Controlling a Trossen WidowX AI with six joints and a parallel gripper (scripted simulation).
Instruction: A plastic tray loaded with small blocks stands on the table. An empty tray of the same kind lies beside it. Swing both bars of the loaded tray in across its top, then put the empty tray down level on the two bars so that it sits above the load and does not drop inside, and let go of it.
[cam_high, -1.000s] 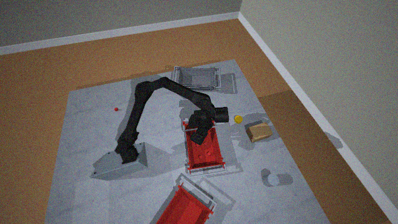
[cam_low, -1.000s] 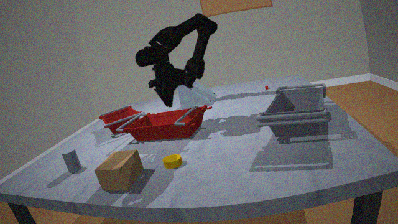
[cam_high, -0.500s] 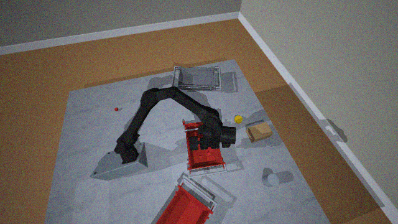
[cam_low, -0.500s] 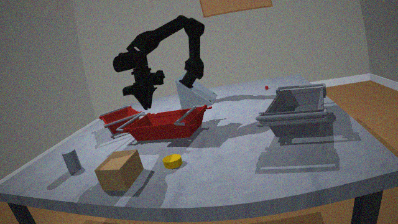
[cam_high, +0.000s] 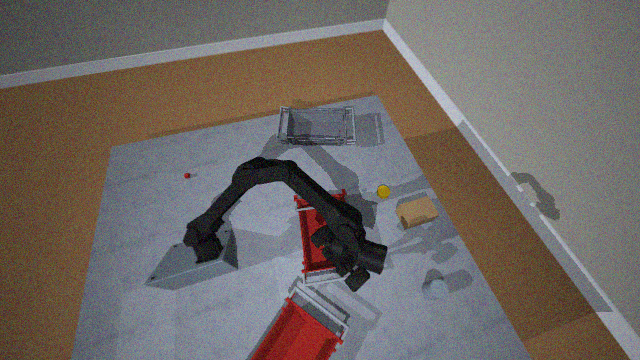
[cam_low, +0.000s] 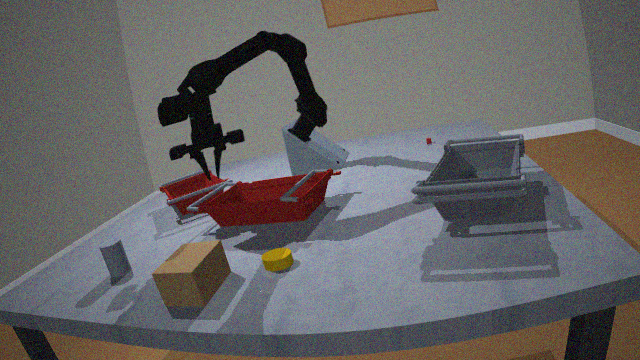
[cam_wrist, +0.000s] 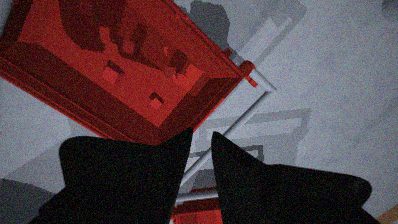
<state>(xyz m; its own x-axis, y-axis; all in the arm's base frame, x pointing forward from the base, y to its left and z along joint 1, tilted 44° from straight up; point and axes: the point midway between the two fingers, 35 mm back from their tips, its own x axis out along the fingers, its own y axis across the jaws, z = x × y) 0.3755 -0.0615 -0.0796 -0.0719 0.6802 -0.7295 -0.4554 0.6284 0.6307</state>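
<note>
My gripper tip is now 19 cm past the red tray, 22 cm to the left of it and 6 cm above it. Also, from my gripper tip: tan box (34 cm ahead, 12 cm to the left, 7 cm below); grey cylinder (29 cm ahead, 14 cm to the right, 7 cm below); yellow disc (26 cm ahead, 24 cm to the left, 9 cm below).
</note>
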